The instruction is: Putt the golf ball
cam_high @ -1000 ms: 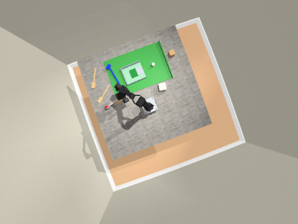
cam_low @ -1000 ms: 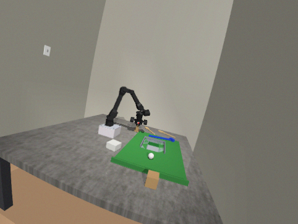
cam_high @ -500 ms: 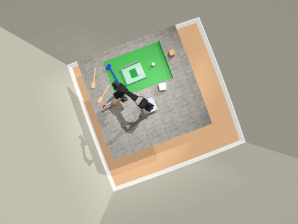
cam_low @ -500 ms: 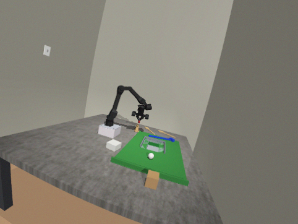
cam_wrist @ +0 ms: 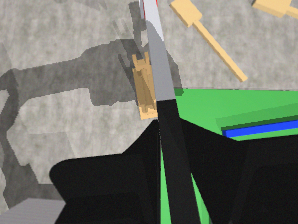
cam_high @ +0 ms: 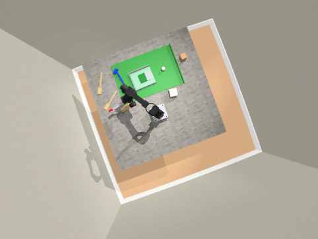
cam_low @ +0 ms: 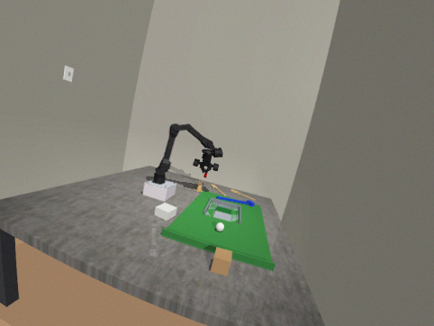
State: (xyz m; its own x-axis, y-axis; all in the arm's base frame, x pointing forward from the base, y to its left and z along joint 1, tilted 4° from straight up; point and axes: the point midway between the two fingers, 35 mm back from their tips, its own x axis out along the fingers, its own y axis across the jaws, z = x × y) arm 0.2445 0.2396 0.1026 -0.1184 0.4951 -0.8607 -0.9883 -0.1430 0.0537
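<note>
The red putter is 1 cm behind my gripper tip, 8 cm to the left of it and 1 cm below it. From my gripper tip the other things lie so: tan cube: 27 cm ahead, 73 cm to the right, 13 cm below; white golf ball: 23 cm ahead, 48 cm to the right, 14 cm below; white box: 6 cm behind, 48 cm to the right, 14 cm below.
</note>
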